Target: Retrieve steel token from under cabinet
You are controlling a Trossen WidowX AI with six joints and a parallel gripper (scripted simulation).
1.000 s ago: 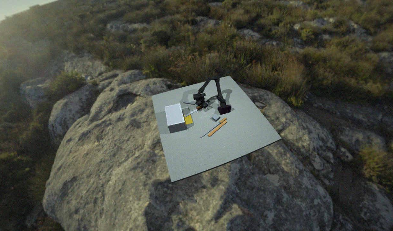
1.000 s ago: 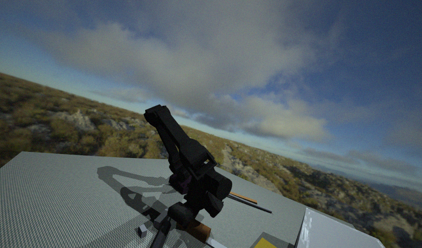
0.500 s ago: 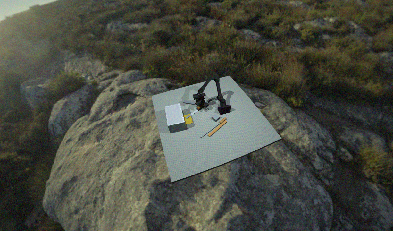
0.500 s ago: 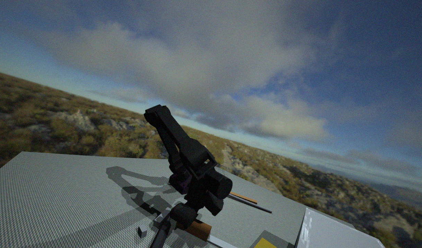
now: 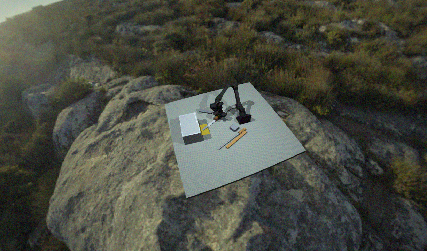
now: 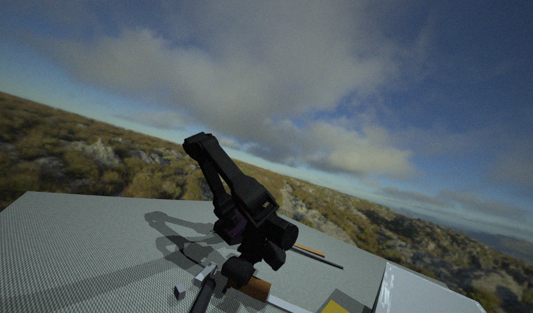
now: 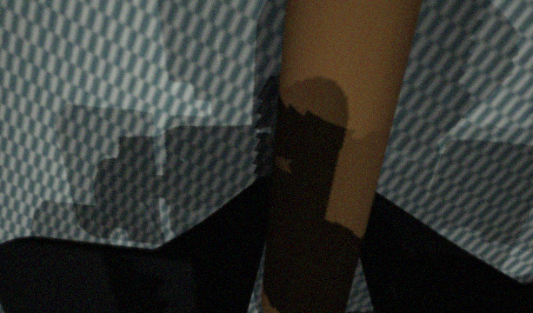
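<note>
Now: gripper tip 23 cm to the right of the grey block, 8 cm past it and 1 cm below it. From my gripper tip the other things lie so: grey bar 8 cm behind, 6 cm to the right; then small grey cube 14 cm to the right, 6 cm behind; then wooden stick 38 cm to the left, 3 cm behind.
</note>
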